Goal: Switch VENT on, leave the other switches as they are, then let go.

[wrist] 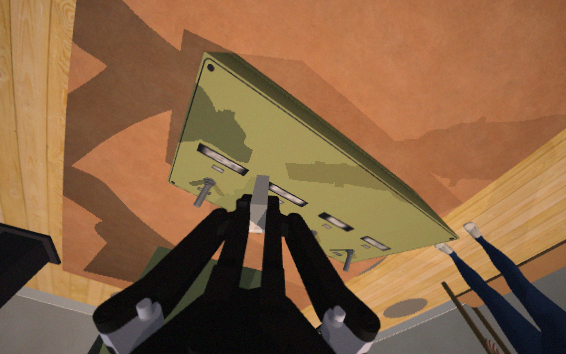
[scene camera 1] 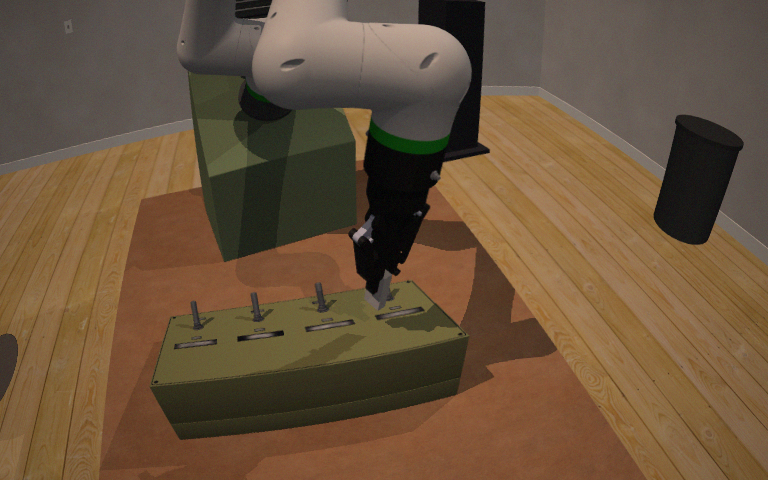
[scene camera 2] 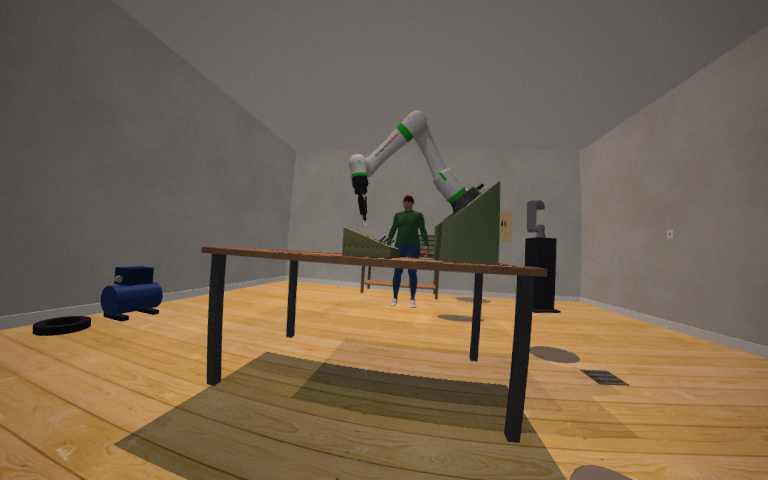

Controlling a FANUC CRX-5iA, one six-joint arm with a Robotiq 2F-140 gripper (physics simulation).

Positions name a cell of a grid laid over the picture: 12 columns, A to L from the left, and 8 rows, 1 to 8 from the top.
I see my gripper (scene camera 1: F6) and a switch box (scene camera 1: E7).
My gripper shows as well in the wrist view (wrist: F5). The switch box is seen too in the wrist view (wrist: F3) and in scene camera 2 (scene camera 2: F5).
